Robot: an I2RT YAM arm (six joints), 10 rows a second.
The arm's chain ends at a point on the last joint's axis. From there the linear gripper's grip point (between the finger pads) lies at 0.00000 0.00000 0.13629 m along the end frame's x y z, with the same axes.
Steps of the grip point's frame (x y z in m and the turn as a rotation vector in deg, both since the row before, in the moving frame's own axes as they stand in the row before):
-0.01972 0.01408 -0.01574 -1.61 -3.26 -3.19
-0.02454 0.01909 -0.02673 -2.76 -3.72 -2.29
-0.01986 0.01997 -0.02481 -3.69 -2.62 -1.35
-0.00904 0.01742 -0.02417 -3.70 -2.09 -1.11
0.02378 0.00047 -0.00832 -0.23 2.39 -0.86
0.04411 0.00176 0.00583 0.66 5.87 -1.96
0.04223 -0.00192 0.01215 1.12 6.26 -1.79
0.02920 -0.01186 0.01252 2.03 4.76 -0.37
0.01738 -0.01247 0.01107 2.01 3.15 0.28
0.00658 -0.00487 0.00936 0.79 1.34 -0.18
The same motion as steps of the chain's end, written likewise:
-0.01208 0.01004 -0.01547 -1.61 -3.26 -3.19
-0.01583 0.01236 -0.02628 -2.76 -3.72 -2.29
-0.01374 0.01113 -0.02439 -3.69 -2.62 -1.35
-0.00416 0.00858 -0.02380 -3.70 -2.09 -1.11
0.01809 -0.00003 -0.00820 -0.23 2.39 -0.86
0.03020 0.00357 0.00655 0.66 5.87 -1.96
0.02741 0.00097 0.01299 1.12 6.26 -1.79
0.01791 -0.00700 0.01308 2.03 4.76 -0.37
0.00988 -0.00771 0.01136 2.01 3.15 0.28
0.00340 -0.00299 0.00941 0.79 1.34 -0.18

